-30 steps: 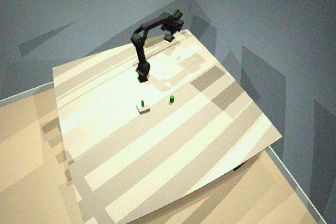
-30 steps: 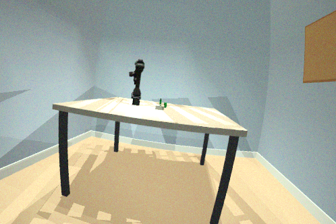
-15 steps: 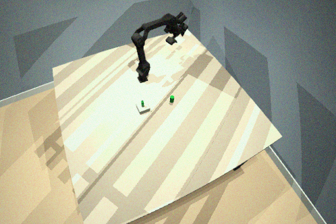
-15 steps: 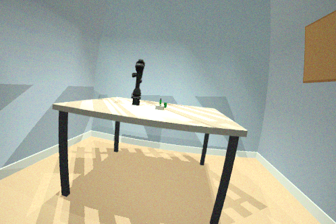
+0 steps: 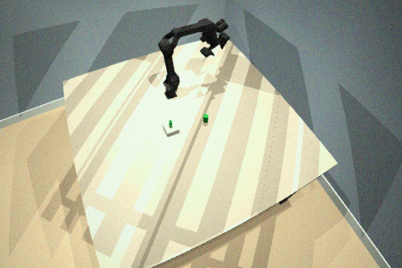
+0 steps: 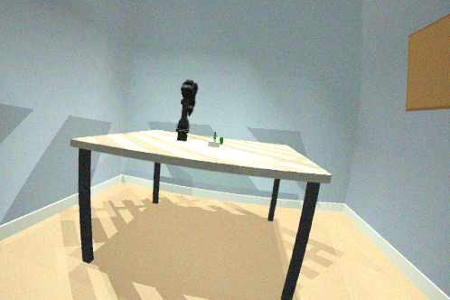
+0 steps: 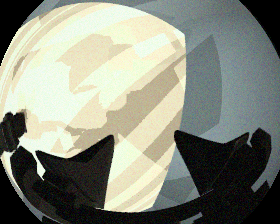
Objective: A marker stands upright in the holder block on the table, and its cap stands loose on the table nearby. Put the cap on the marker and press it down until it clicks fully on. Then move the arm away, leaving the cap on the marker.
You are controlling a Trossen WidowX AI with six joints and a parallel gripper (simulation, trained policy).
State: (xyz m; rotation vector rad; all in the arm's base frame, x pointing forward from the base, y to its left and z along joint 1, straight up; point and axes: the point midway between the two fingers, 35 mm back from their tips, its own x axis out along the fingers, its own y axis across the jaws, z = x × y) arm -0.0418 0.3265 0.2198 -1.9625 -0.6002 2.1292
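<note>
Right now the green cap is 320 mm ahead of my gripper tip, 240 mm to the right of it and 160 mm below it. Round my gripper tip: pale holder block 290 mm ahead, 440 mm to the right, 170 mm below.
</note>
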